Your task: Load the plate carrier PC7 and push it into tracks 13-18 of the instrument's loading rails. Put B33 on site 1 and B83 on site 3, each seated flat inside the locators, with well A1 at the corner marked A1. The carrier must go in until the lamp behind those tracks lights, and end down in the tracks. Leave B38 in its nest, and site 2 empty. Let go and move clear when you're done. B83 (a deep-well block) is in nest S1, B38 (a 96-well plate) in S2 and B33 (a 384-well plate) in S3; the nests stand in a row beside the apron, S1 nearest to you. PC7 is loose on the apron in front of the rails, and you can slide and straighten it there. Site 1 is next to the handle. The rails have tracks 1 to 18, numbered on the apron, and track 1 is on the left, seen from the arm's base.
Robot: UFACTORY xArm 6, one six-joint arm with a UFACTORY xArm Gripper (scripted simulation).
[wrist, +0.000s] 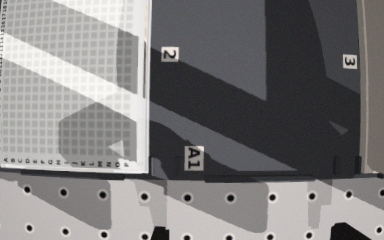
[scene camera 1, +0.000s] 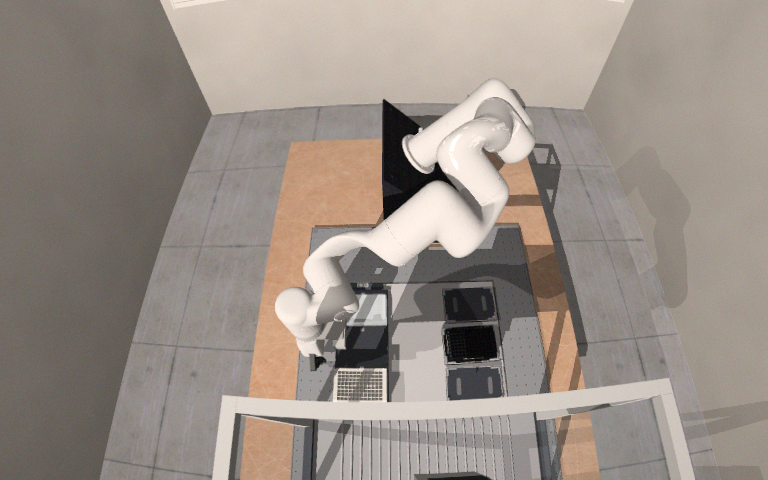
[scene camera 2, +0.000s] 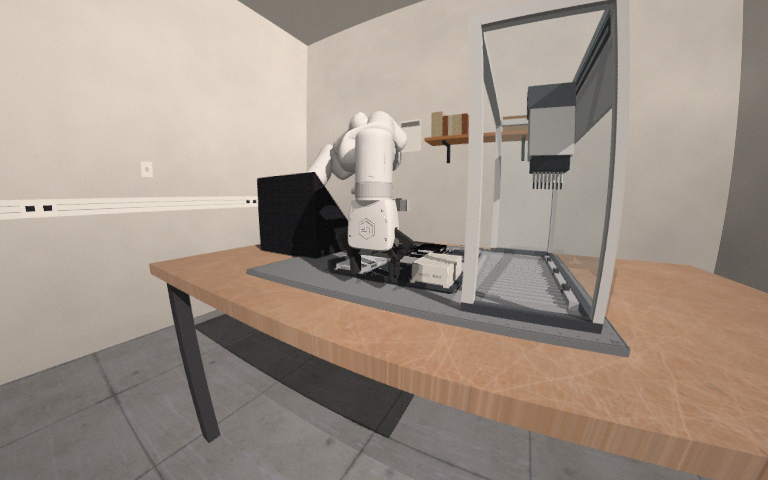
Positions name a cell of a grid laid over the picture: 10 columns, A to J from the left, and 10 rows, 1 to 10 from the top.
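Plate carrier PC7 visible in scene camera 1 (E8), scene camera 2 (E6) and the wrist view (G5).
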